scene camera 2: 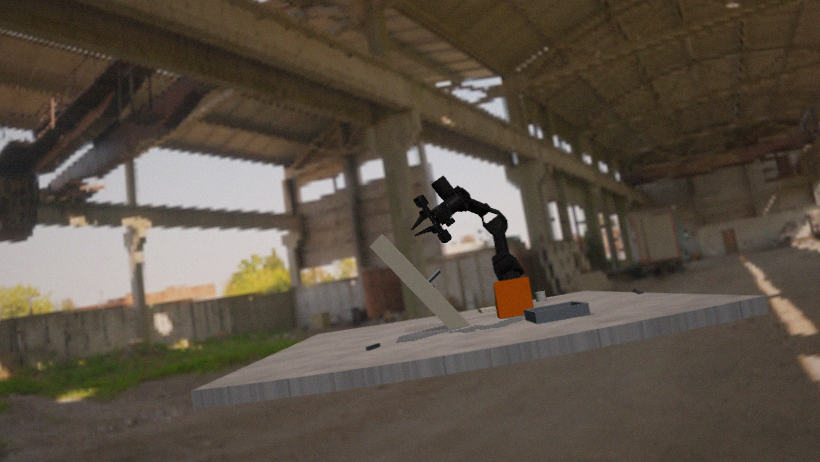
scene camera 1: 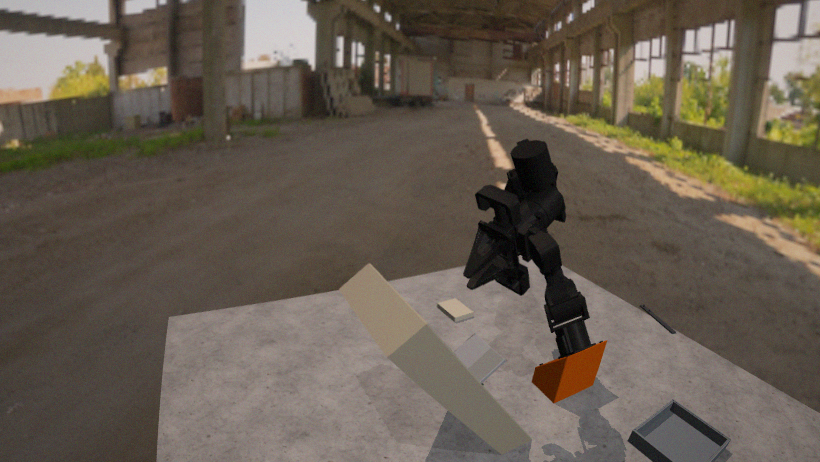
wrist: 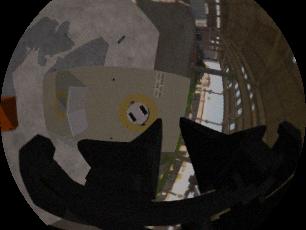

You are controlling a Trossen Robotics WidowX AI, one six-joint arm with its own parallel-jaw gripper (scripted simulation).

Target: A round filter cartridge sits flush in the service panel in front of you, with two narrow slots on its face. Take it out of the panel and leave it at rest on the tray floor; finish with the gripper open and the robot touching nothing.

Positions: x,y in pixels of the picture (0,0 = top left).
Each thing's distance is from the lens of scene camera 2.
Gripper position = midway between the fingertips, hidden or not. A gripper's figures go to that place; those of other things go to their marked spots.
gripper (scene camera 2: 413,232): 1.69 m
service panel (scene camera 2: 443,310): 1.61 m
grey tray (scene camera 2: 566,310): 1.39 m
The marked spots on the service panel and the grey tray are 0.42 m apart.
